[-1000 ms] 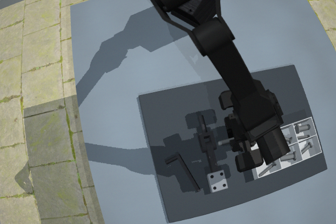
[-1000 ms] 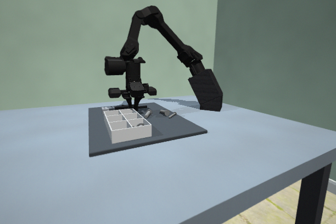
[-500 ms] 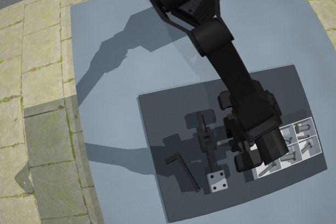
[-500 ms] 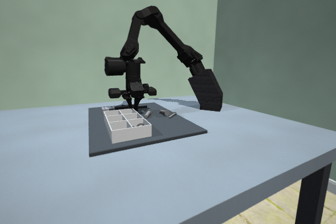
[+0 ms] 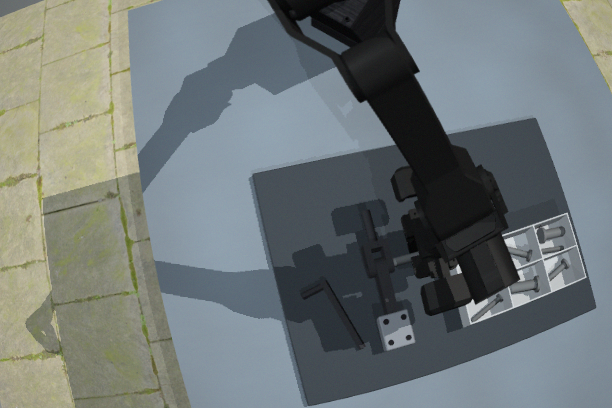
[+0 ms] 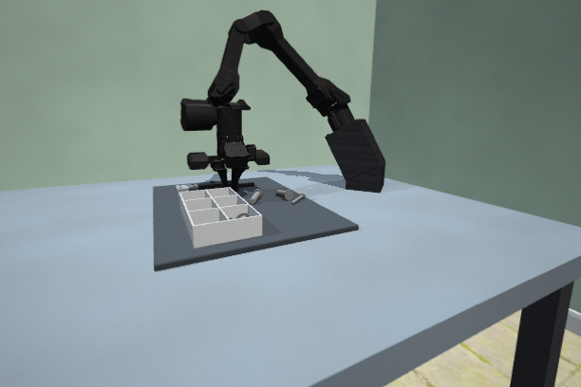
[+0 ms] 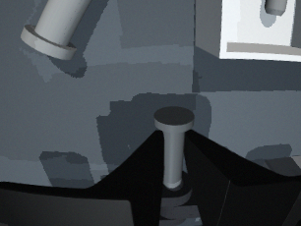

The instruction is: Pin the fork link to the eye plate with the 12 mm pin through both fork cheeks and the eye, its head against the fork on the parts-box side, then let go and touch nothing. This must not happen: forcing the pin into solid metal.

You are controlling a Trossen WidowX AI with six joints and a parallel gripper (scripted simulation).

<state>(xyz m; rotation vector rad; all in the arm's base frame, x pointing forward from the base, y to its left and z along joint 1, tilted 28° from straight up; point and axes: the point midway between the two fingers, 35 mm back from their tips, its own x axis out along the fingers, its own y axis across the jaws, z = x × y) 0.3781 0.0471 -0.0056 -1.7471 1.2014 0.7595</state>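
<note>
Right now my hand is 2 cm short of the eye plate bar, 5 cm to the left of it and 3 cm above it. The rest, counted from my hand: dark L-shaped bar (4 cm ahead, 13 cm to the right, 4 cm below); headed pin (1 cm to the right, 3 cm below); base block (10 cm ahead, 5 cm to the right, 3 cm below).
</note>
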